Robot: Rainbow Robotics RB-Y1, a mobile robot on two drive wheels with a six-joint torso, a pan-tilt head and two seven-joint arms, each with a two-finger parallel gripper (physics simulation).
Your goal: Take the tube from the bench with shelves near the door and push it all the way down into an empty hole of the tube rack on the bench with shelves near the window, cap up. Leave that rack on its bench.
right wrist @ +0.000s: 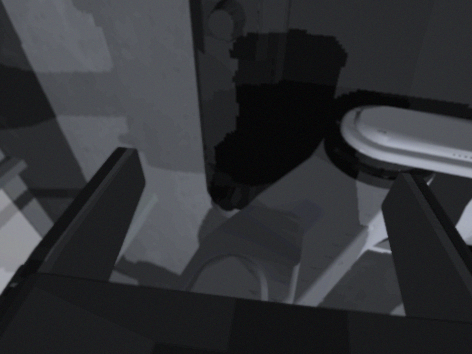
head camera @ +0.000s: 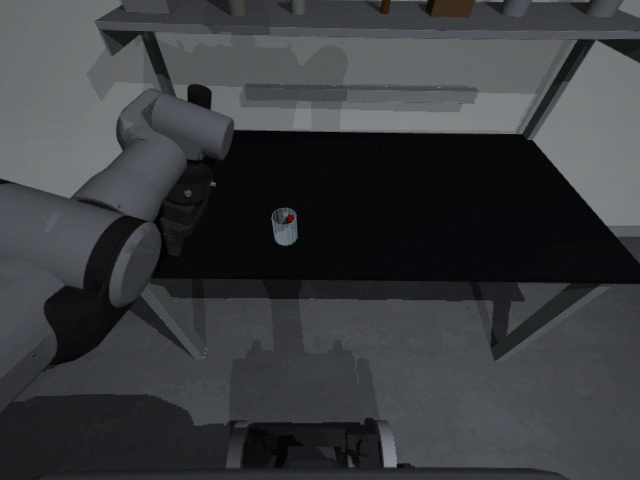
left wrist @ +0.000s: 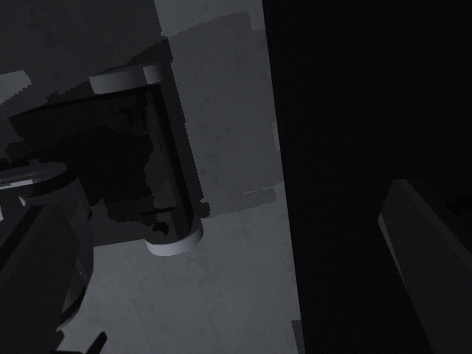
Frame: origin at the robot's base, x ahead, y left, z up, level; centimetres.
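Seen in the pictures: left gripper, fingertip midpoint: (head camera: 185,234) (left wrist: 229,212); right gripper, fingertip midpoint: (right wrist: 263,177) (left wrist: 82,333).
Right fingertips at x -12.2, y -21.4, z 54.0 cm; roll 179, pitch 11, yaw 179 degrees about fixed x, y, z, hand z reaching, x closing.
Pixels of each thing's top centre, then the offset from my right fingertips to it. "pt": a spot on its surface instead. Level surfaces: height alone.
- clear glass beaker, middle of its top: (head camera: 284,216) dz +31.2, dx +59.8, dy +29.8 cm
- black bench top, its level: dz +22.2 cm
- small red cap, middle of its top: (head camera: 289,216) dz +33.4, dx +57.7, dy +27.9 cm
- grey shelf, its level: dz +67.9 cm
- brown box, surface spot: (head camera: 450,7) pt dz +70.0, dx +103.6, dy -16.4 cm
- small orange-brown bottle, surface spot: (head camera: 385,6) pt dz +69.6, dx +105.9, dy +1.4 cm
A clear glass beaker (head camera: 284,235) stands on the black bench top (head camera: 413,206), left of the middle and towards the front edge. A small red cap (head camera: 290,218) shows inside its mouth; the rest of the tube is hard to make out. My left gripper (head camera: 174,249) (left wrist: 229,212) is open and empty, over the front left part of the bench, to the left of the beaker. In the left wrist view the bench edge runs between its fingers. My right gripper (right wrist: 263,177) is open and empty, over the floor and the robot's base. The tube rack does not show.
A grey shelf (head camera: 320,25) above the back of the bench holds several items, among them a brown box (head camera: 450,7) and a small orange-brown bottle (head camera: 385,6). A grey rail (head camera: 361,94) is on the wall. Slanted bench legs (head camera: 173,320) (head camera: 547,322) stand below the front edge.
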